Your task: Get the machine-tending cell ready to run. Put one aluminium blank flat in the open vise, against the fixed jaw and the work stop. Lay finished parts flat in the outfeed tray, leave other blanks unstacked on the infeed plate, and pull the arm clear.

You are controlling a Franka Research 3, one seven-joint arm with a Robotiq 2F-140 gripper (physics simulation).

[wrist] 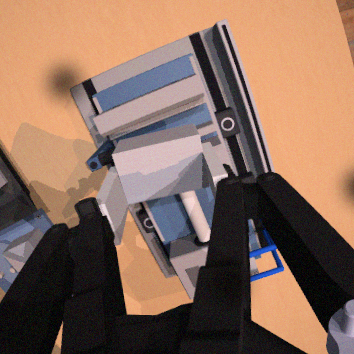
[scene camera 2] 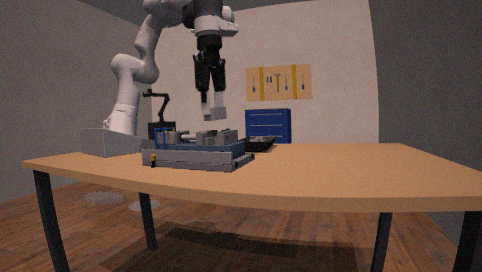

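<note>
My gripper (scene camera 2: pixel 212 106) (wrist: pixel 163 170) is shut on a grey aluminium blank (scene camera 2: pixel 218 113) (wrist: pixel 157 165), held above the vise (scene camera 2: pixel 205 138) (wrist: pixel 150 107). In the scene view a gap shows between the blank and the vise jaws below. In the wrist view the blank covers part of the vise, including the area near its screw (wrist: pixel 194 212). A blue arm with a dark tip (wrist: pixel 95 162), perhaps the work stop, sticks out at the vise's left side. A dark tray (scene camera 2: pixel 259 145) (wrist: pixel 11 175) stands beyond the vise; its contents are hard to make out.
A blue plate with pale pins (wrist: pixel 37 224) shows at the wrist view's left edge. A blue wire frame (scene camera 2: pixel 156 138) (wrist: pixel 266 276) stands at the vise's screw end. A small yellow and black item (scene camera 2: pixel 153 160) is at the base's front. A blue drawer cabinet (scene camera 2: pixel 268 124) stands behind the table.
</note>
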